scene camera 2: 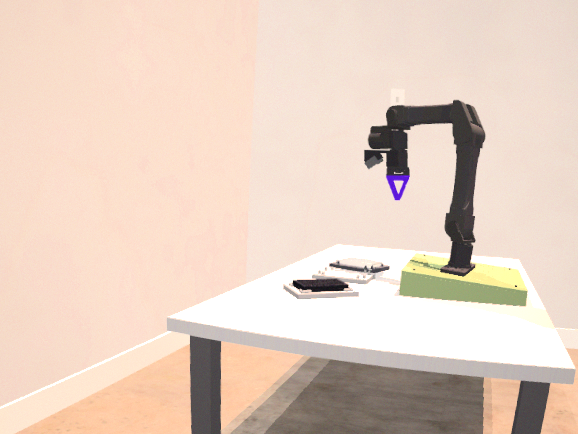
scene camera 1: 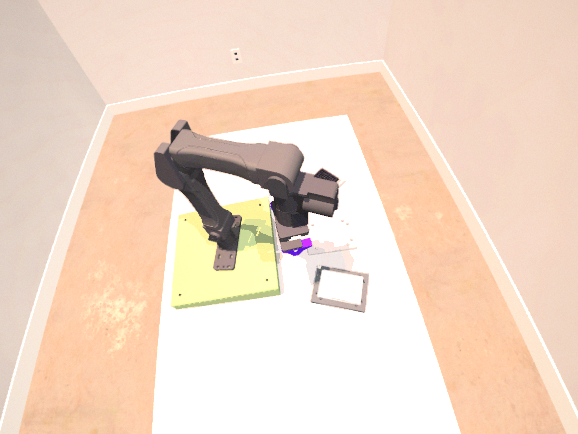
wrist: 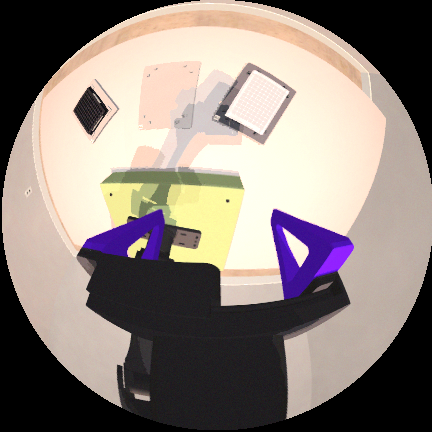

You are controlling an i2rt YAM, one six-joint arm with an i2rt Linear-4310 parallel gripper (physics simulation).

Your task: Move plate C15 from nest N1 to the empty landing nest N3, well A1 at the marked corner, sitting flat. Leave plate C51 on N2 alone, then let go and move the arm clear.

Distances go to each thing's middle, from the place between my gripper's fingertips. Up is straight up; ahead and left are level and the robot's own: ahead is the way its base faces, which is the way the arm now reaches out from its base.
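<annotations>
The black perforated plate (wrist: 89, 110) is 35 cm to the left of my hand, 8 cm ahead of it and 22 cm below it. As for the white plate in grey frame (scene camera 1: 336, 286), my gripper is now 5 cm to the left of it, 13 cm short of it and 22 cm above it.
</annotations>
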